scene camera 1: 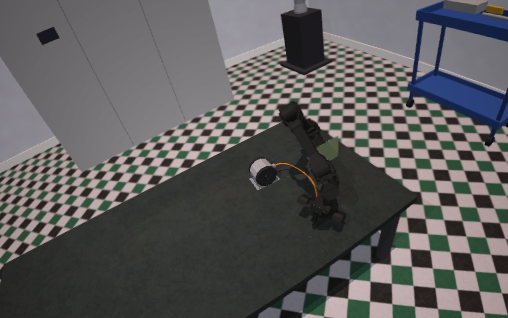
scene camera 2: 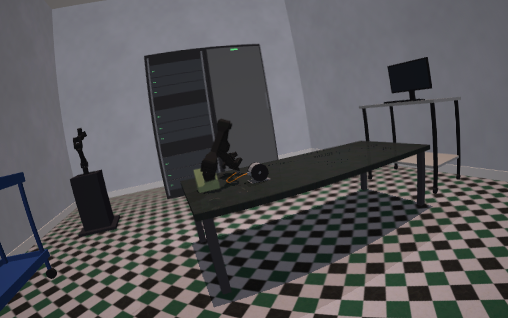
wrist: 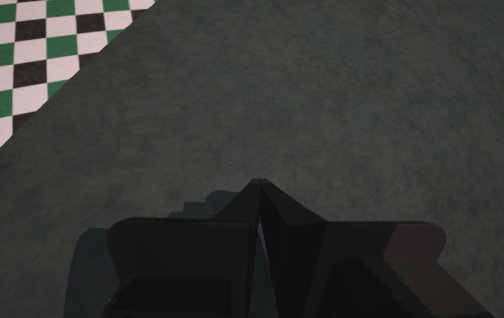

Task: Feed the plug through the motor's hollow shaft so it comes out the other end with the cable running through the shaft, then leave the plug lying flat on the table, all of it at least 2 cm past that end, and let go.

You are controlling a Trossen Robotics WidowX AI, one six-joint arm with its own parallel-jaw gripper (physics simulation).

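Places are measured from the arm's base along level axes (x right, y up, z back), in metres.
Pixels of known places: gripper, fingertip midpoint: [scene camera 1: 313, 227] [scene camera 2: 239, 170] [wrist: 258, 185]; arm's base at its link origin: [scene camera 1: 319, 146] [scene camera 2: 208, 176].
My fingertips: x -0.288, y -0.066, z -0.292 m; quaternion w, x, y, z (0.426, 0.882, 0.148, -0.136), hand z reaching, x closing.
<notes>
For each thing: its top centre in the pictures, then the offset to it from my fingertips. "spot": a spot on its surface instead. Level surfaces: height alone.
- motor at its top centre: [scene camera 1: 261, 163] [scene camera 2: 256, 163] dx +0.364, dy +0.091, dz +0.014 m
- dark table at its surface level: dy -0.011 m
- orange cable at a spot on its surface: [scene camera 1: 301, 170] spot: dx +0.276, dy +0.002, dz +0.167 m
The motor [scene camera 1: 263, 172] [scene camera 2: 259, 172], a white cylinder with a black end face, stands on a light base plate on the dark table [scene camera 1: 150, 235] [scene camera 2: 320, 167]. An orange cable [scene camera 1: 301, 170] [scene camera 2: 234, 177] arcs from beside the motor's rear end toward my gripper; whether it passes through the shaft cannot be told. My gripper [scene camera 1: 315, 221] [scene camera 2: 239, 162] [wrist: 258, 185] is above the table, to the right of the motor in scene camera 1. Its fingertips meet and nothing shows between them. A thin pale sliver shows behind the tips in the wrist view. The plug cannot be made out.
A pale green block [scene camera 1: 329, 149] [scene camera 2: 206, 183] is beside the arm's base. The near table edge runs past the gripper in scene camera 1. A blue cart [scene camera 1: 462, 95], a black pedestal [scene camera 1: 303, 40] [scene camera 2: 91, 200] and a desk with a monitor [scene camera 2: 410, 76] stand away from the table.
</notes>
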